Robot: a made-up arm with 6 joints.
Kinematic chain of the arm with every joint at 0, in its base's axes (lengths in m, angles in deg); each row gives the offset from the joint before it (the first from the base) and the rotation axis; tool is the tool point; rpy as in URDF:
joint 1: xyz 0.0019 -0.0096 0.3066 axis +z
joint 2: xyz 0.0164 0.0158 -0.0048 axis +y
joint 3: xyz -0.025 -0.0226 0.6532 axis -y
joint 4: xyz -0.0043 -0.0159 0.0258 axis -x
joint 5: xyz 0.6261 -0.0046 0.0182 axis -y
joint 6: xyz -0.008 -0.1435 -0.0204 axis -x
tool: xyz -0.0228 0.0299 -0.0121 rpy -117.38 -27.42 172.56
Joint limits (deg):
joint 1: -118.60..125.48
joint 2: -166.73..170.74
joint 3: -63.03..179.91
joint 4: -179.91..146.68
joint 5: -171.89..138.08
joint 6: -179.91..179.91
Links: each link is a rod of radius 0.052 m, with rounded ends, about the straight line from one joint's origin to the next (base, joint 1, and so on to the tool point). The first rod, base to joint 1, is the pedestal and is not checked.
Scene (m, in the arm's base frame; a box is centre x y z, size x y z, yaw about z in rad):
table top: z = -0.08
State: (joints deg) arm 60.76 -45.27 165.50 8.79 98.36 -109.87
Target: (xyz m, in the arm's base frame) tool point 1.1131 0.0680 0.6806
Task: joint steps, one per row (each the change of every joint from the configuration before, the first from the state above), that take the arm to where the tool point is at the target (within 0.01 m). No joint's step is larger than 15 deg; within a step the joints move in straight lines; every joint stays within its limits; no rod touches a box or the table.
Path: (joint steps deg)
1: -4.80 14.21 -2.54 -0.68 -0.57 -0.09
2: -4.79 14.22 -2.53 -0.68 -0.57 -0.10
3: -4.80 14.21 -2.54 -0.67 -0.57 -0.09
4: -4.79 14.22 -2.53 -0.68 -0.57 -0.09
5: -4.80 14.21 -2.54 -0.68 -0.57 -0.10
6: -4.80 14.21 -2.53 -0.68 -0.57 -0.09
7: -4.79 14.22 -2.54 -0.67 -0.57 -0.09
8: -4.80 14.21 -2.53 -0.68 -0.57 -0.10
9: -4.80 14.22 -2.54 -0.68 -0.57 -0.09
10: -4.79 14.21 -2.53 -0.68 -0.57 -0.09

